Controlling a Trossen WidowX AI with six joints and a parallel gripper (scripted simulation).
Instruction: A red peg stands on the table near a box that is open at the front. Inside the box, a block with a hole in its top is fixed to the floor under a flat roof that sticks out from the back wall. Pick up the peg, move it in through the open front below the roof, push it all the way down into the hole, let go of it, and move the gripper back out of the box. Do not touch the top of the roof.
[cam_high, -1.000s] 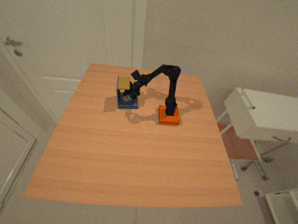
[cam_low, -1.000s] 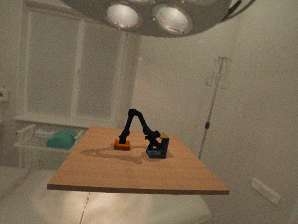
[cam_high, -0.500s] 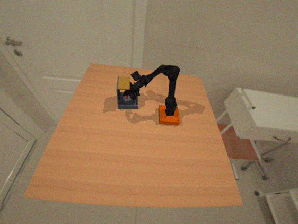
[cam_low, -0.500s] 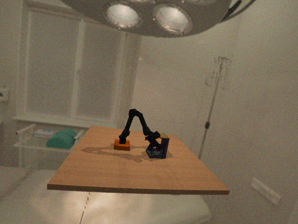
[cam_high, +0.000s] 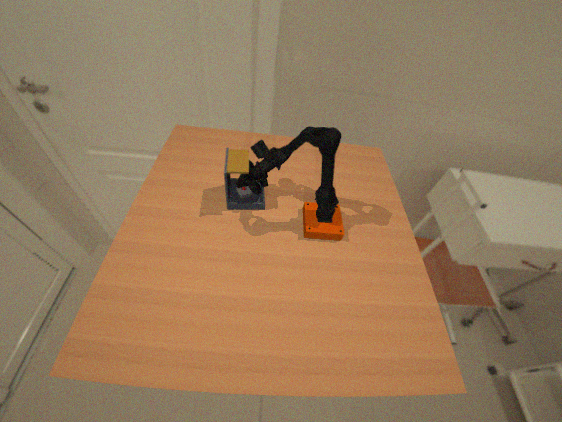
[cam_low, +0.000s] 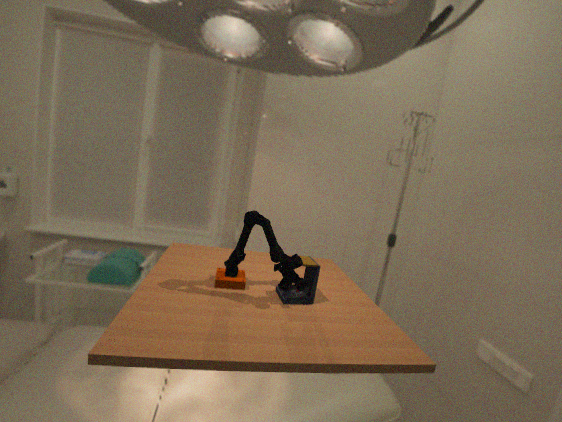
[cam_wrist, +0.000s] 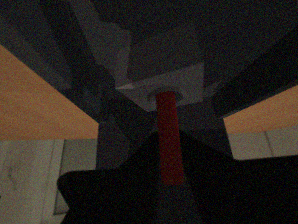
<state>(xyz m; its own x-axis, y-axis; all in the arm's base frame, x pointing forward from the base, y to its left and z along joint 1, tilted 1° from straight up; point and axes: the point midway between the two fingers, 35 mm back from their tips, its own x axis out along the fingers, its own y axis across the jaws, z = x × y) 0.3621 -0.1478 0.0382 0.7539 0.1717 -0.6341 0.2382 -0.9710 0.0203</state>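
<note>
My gripper tip is 30 mm past the red peg, 10 mm to the left of it and 10 mm above it. Also, from my gripper tip: yellow roof 150 mm above, 10 mm to the left, 10 mm behind.
</note>
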